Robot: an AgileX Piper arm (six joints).
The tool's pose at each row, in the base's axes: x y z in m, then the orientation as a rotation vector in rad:
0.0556 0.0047 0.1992 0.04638 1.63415 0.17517
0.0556 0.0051 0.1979 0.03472 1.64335 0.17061
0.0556 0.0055 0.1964 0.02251 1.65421 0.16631
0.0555 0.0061 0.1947 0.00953 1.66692 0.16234
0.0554 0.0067 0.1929 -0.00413 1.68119 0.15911
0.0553 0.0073 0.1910 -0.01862 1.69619 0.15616
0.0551 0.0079 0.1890 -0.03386 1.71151 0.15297
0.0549 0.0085 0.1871 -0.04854 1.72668 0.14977
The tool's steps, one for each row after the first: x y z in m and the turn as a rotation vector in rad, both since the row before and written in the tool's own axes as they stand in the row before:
0.0013 0.0002 0.0001 -0.00338 0.00958 -0.01014
0.0015 0.0002 0.0001 -0.00374 0.01132 -0.01026
0.0018 0.0004 0.0001 -0.00427 0.01327 -0.01046
0.0019 0.0004 0.0001 -0.00504 0.01494 -0.01036
0.0019 0.0004 0.0002 -0.00564 0.01578 -0.01066
0.0020 0.0004 0.0001 -0.00588 0.01619 -0.01122
0.0019 0.0005 0.0001 -0.00553 0.01606 -0.01080

